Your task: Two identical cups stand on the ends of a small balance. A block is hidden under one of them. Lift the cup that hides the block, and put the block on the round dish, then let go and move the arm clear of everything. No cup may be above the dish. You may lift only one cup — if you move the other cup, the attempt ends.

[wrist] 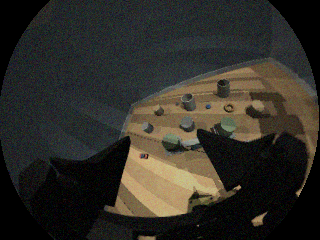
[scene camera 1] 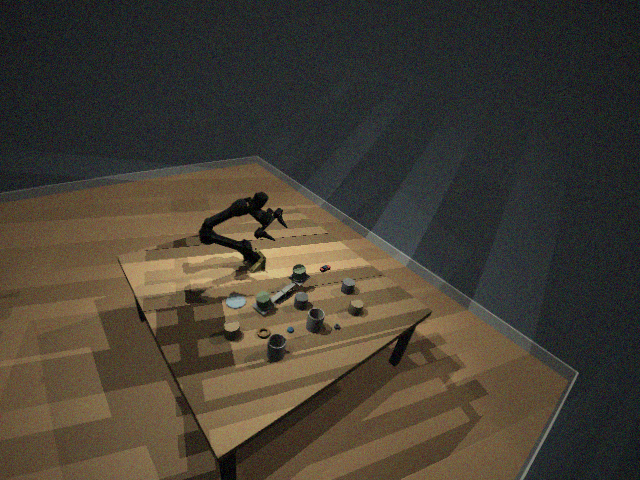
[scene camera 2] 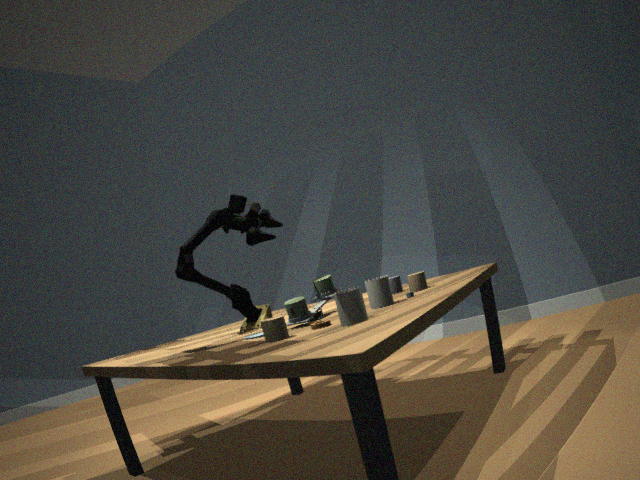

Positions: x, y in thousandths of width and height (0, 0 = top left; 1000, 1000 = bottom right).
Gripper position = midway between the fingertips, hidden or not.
Note:
My gripper (scene camera 2: 437, 482) is open, holding nothing.
My gripper shows as well in the wrist view (wrist: 514, 569).

